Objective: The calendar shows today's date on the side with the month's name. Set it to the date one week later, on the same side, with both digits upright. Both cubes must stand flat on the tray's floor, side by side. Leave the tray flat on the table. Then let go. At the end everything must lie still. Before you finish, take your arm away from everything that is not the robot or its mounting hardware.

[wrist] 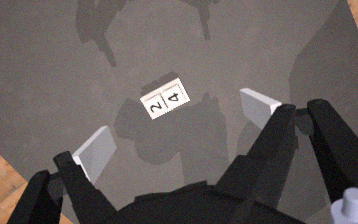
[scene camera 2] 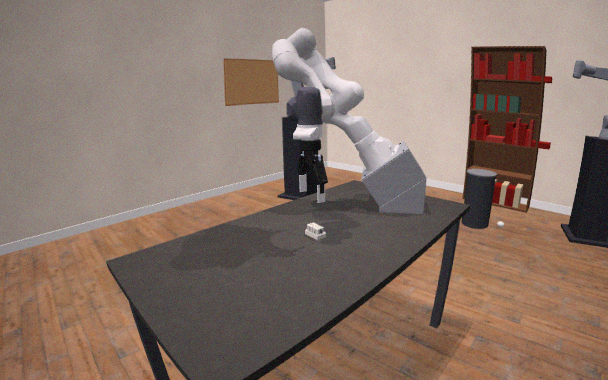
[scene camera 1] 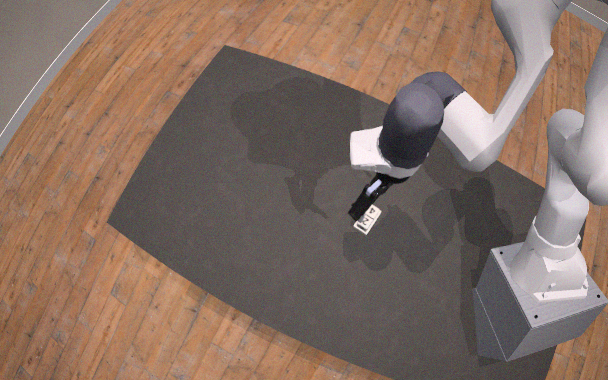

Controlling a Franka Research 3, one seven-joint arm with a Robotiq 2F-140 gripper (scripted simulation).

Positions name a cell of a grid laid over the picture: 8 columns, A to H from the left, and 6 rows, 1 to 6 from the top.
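I can see my gripper in scene camera 1 (E4) and in scene camera 2 (E4), and the wrist view (D4) shows it too.
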